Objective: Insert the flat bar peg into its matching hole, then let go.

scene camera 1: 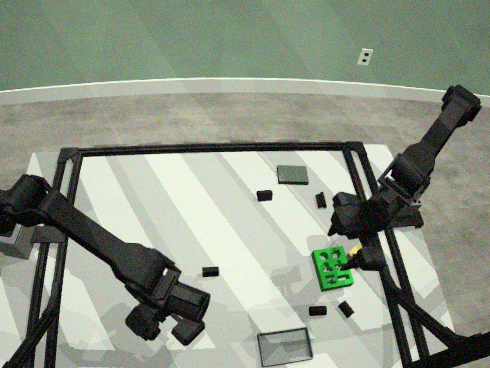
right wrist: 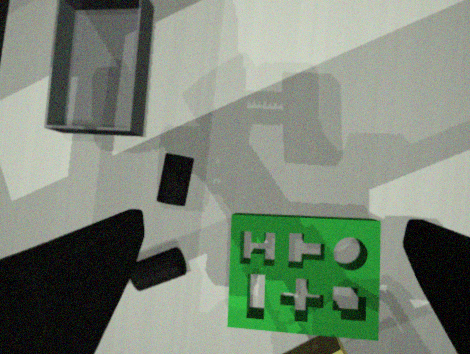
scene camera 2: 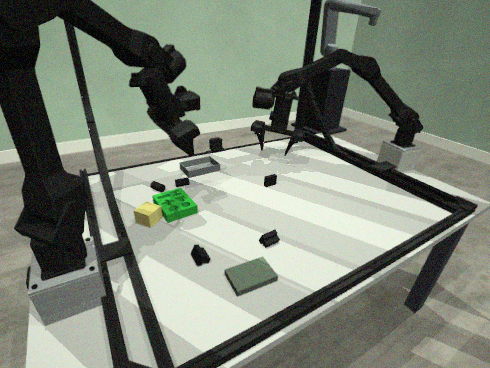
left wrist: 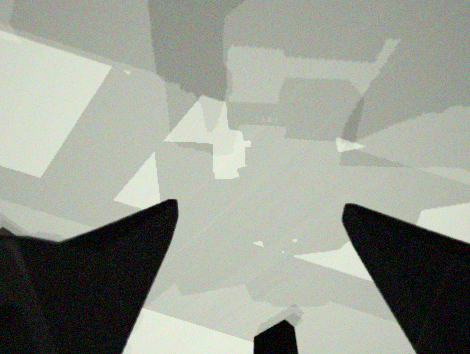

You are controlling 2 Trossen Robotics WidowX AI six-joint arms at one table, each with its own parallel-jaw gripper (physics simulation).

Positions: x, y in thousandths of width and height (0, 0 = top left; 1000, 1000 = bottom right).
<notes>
My left gripper (scene camera 1: 348, 863) is open, with nothing in its grasp. Also in view: a grey tray (right wrist: 210, 219). My right gripper (scene camera 1: 685, 686) is open, with nothing in its grasp. Also in view: a green hole block (scene camera 1: 683, 743). A grey flat plate (scene camera 2: 503, 754) rests on the table.
The green hole block also shows in the right wrist view (right wrist: 686, 894) and in scene camera 2 (scene camera 2: 358, 556). My left gripper shows as well in scene camera 2 (scene camera 2: 558, 414) and in the left wrist view (left wrist: 552, 592). My right gripper shows as well in the right wrist view (right wrist: 582, 643) and in scene camera 2 (scene camera 2: 377, 401). The left wrist view does not show the green hole block: it is out of frame. The right wrist view does not show the grey flat plate: it is out of frame.
</notes>
